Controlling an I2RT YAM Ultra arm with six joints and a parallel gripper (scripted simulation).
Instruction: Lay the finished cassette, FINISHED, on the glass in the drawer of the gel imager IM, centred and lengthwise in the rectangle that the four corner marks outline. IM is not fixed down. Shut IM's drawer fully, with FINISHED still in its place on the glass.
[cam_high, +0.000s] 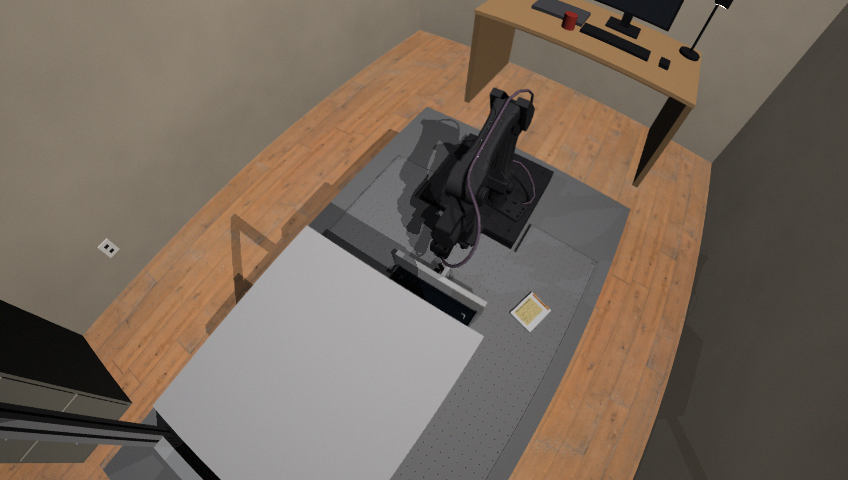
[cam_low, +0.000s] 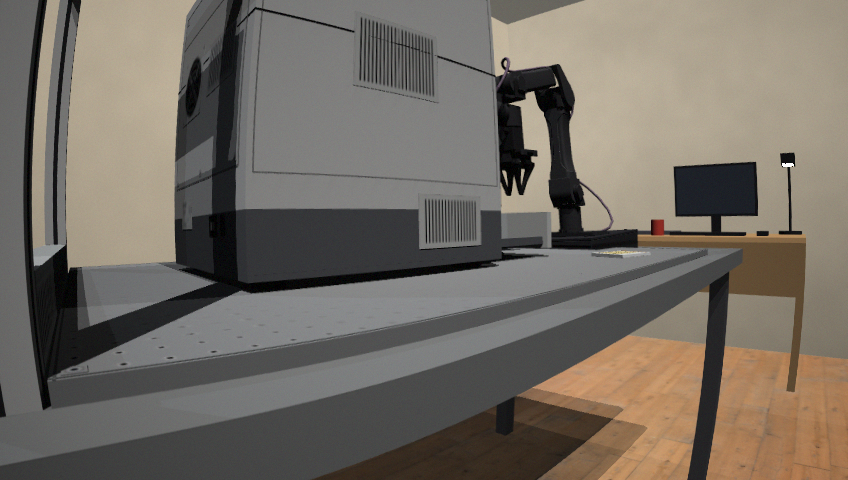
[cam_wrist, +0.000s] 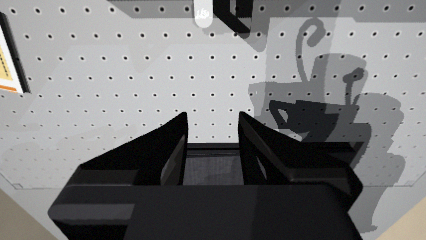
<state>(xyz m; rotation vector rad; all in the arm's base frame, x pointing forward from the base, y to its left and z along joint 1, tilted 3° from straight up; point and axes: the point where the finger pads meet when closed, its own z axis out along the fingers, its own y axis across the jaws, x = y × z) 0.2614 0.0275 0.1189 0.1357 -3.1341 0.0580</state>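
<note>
Right now the finished cassette is 20 mm behind my hand, 260 mm to the left of it and 130 mm below it. From my hand the other things lie so: drawer (200 mm ahead, 20 mm to the left, 80 mm below).
</note>
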